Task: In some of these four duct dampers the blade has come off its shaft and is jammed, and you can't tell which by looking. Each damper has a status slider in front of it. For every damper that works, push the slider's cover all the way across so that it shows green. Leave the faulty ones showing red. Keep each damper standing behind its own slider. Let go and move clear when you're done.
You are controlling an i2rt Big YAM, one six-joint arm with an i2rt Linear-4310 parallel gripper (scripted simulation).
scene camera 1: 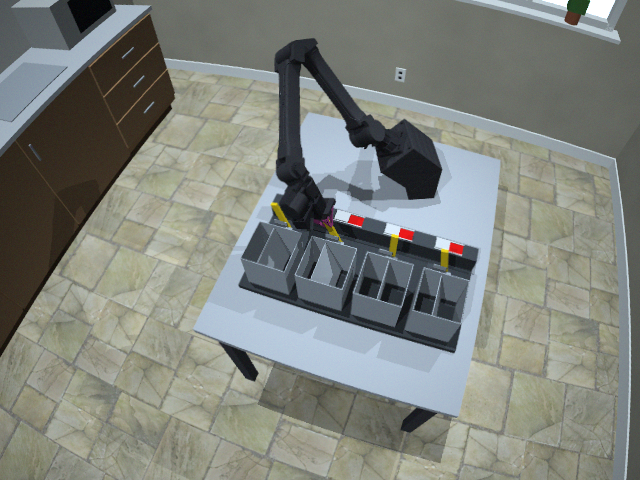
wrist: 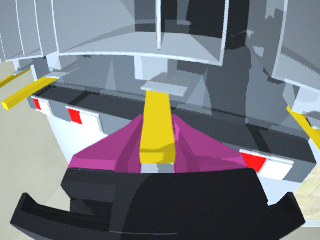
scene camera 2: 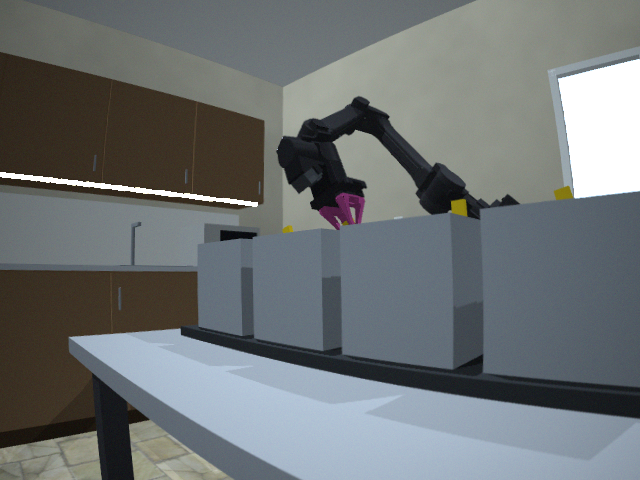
Labels:
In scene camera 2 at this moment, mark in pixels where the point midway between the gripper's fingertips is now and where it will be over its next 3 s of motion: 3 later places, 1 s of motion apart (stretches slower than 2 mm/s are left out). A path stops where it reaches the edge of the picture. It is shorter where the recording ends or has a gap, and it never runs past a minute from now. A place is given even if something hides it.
My gripper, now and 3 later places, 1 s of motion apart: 353, 237; 360, 234; 363, 233; 357, 200

